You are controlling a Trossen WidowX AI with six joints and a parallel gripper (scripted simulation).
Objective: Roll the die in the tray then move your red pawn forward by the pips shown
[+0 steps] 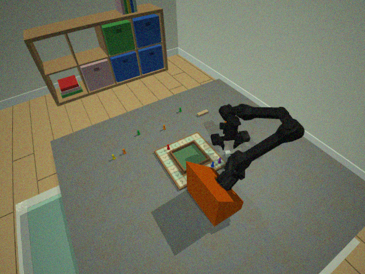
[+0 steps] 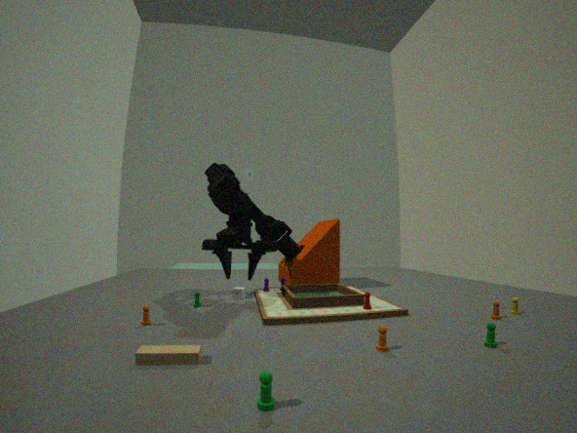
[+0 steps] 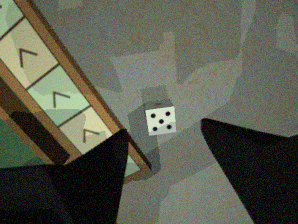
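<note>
My gripper tip is 30 mm above the white die. The rest, counted from my gripper tip: blue pawn (10 mm behind, 120 mm to the left, 20 mm below); then green tray (110 mm ahead, 170 mm to the left, 40 mm below); then purple pawn (20 mm behind, 80 mm to the left, 20 mm below).
</note>
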